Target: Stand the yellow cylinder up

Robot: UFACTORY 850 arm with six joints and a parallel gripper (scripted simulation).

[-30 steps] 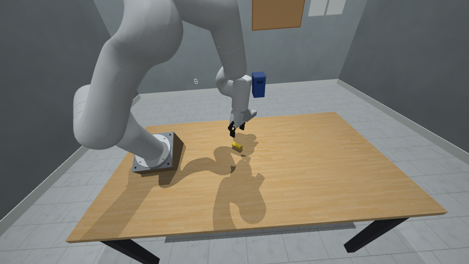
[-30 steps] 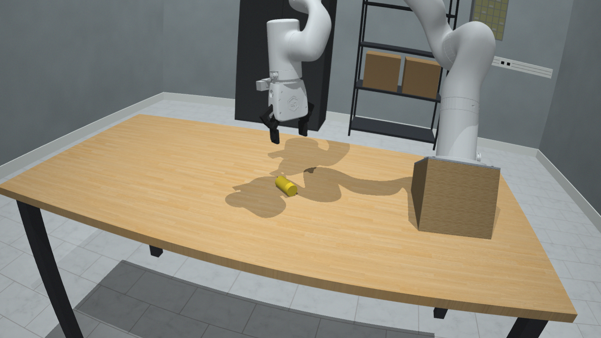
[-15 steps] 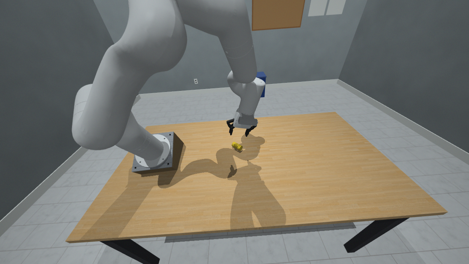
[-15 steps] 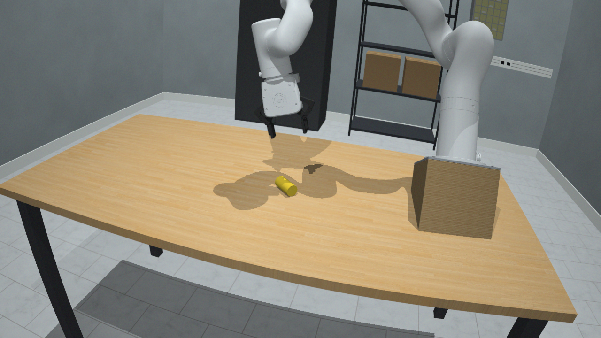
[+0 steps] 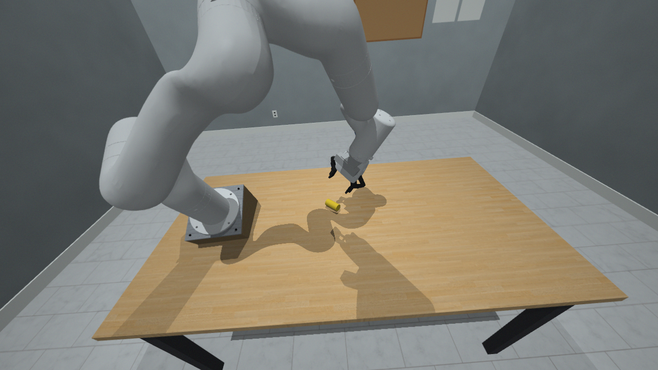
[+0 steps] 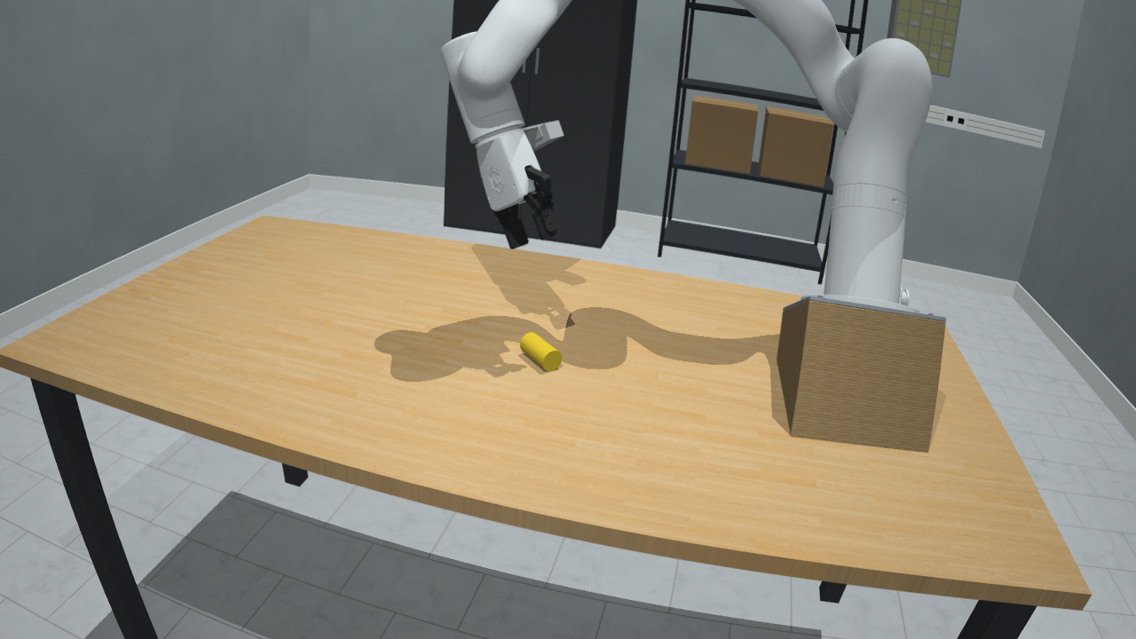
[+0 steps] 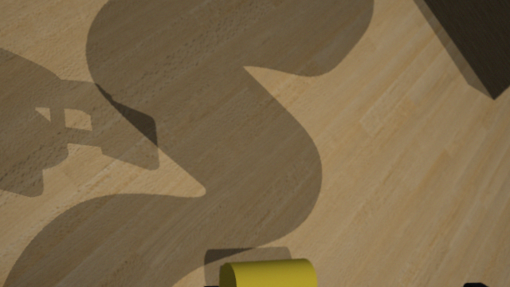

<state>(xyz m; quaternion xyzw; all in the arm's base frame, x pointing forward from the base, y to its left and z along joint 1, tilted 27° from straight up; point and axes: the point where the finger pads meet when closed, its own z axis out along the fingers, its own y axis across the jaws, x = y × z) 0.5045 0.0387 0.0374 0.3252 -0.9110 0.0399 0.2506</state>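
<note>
The yellow tall cylinder lies 16 cm below my hand, 5 cm to the left of it and 3 cm behind it.
</note>
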